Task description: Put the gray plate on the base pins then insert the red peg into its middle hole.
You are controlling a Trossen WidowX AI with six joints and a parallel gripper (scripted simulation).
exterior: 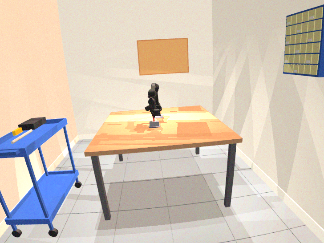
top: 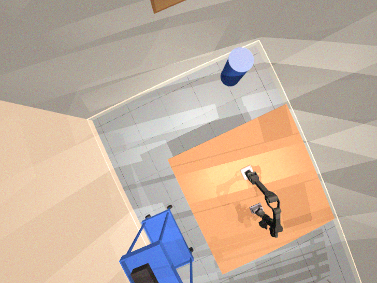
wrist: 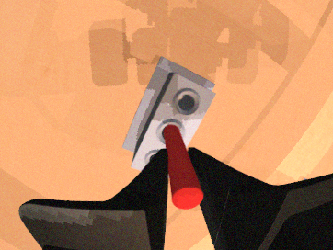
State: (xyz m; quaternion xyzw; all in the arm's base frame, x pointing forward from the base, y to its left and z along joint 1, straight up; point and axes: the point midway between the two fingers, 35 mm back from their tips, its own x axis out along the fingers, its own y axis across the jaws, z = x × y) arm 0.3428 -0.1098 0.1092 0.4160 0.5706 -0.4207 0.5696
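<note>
Right now the gray plate is 5 cm below my gripper tip.
</note>
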